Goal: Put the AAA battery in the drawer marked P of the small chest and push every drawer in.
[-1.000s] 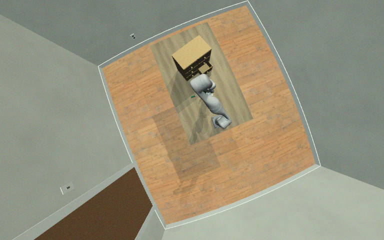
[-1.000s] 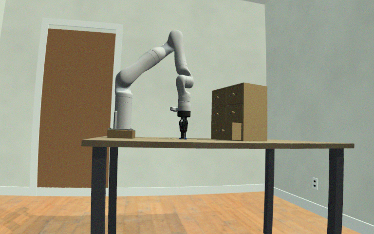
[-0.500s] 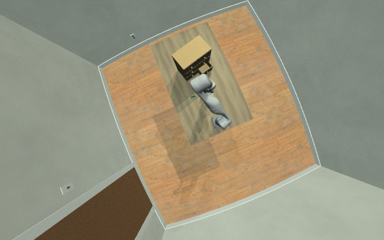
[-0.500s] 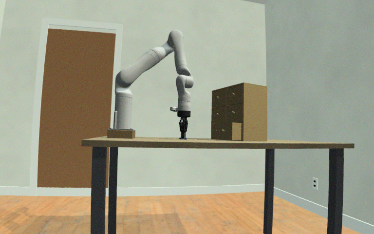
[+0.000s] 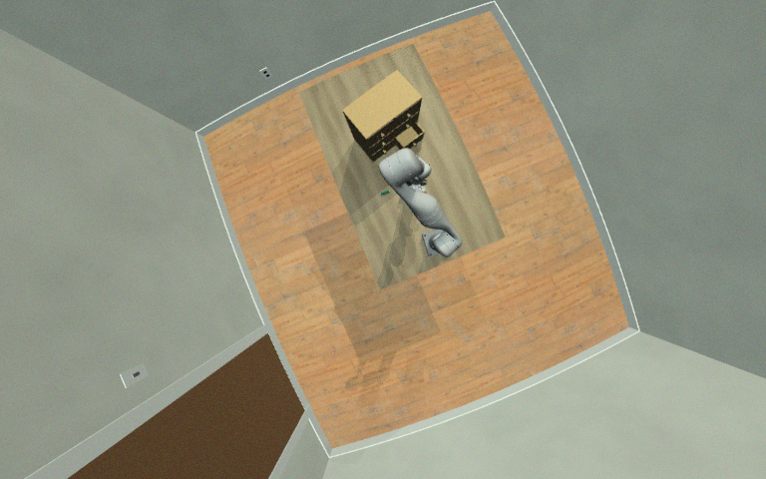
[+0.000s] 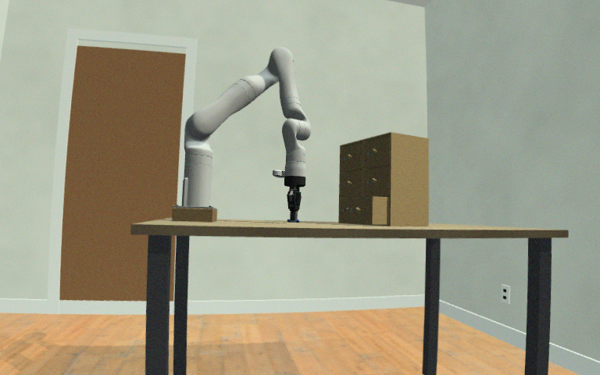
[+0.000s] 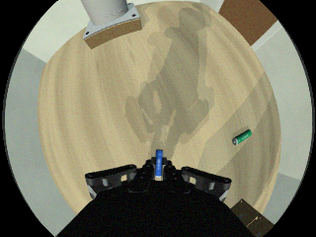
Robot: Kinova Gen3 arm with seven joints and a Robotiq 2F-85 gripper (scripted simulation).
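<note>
My hand is 270 mm short of the drawer, 120 mm to the left of it and 10 mm below it. From my hand the other things lie so: green battery 150 mm to the left, 50 mm ahead, 20 mm below; then blue AAA battery 10 mm below.
</note>
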